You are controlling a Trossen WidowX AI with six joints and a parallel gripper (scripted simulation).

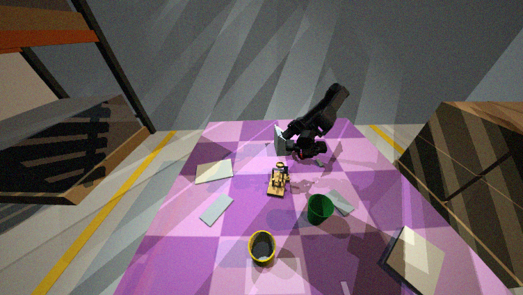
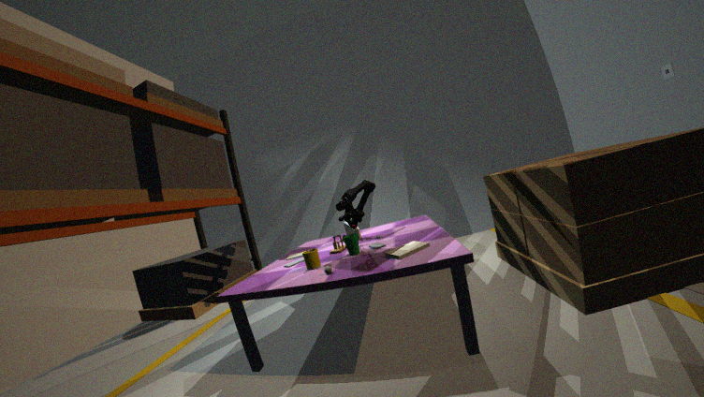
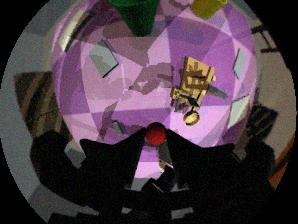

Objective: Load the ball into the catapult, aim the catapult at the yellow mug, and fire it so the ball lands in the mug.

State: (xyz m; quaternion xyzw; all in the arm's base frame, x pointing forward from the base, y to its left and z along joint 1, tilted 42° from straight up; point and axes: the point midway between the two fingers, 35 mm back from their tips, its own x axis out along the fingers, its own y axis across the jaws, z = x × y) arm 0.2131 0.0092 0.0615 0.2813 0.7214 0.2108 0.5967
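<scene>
My gripper tip is 100 mm to the left of the wooden catapult, 70 mm above it and 30 mm short of it. The rest, counted from my gripper tip: red ball (10 mm above); then green mug (260 mm ahead, 100 mm below); then small grey block (150 mm to the left, 120 mm below, 70 mm behind).
</scene>
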